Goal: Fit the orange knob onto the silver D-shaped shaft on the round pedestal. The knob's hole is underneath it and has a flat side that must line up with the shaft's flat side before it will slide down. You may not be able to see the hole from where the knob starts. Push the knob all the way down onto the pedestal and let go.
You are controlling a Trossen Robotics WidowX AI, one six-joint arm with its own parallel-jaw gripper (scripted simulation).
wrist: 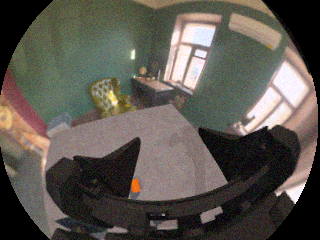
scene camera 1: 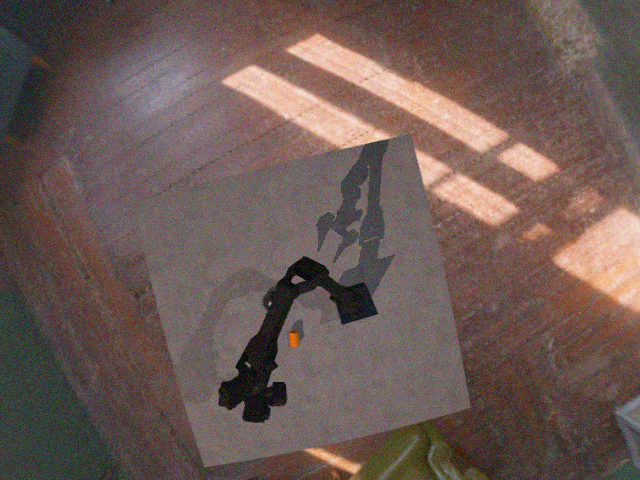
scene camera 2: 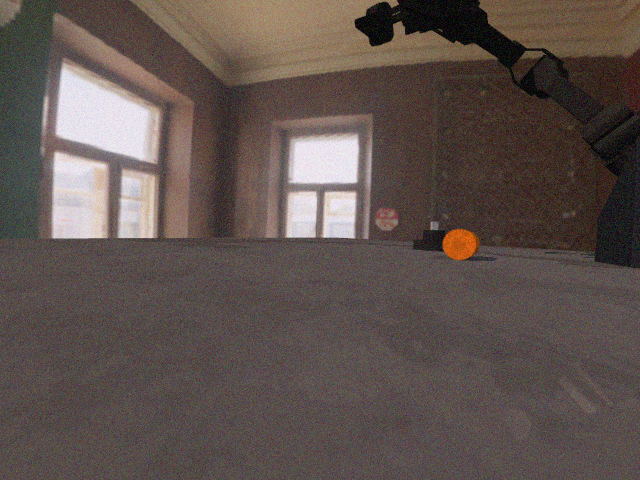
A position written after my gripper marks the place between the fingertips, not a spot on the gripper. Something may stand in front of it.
Note:
My gripper (scene camera 1: 249,406) is open, with nothing in its grasp. I also see an orange knob (scene camera 2: 459,244).
My gripper is seen too in the wrist view (wrist: 169,135).

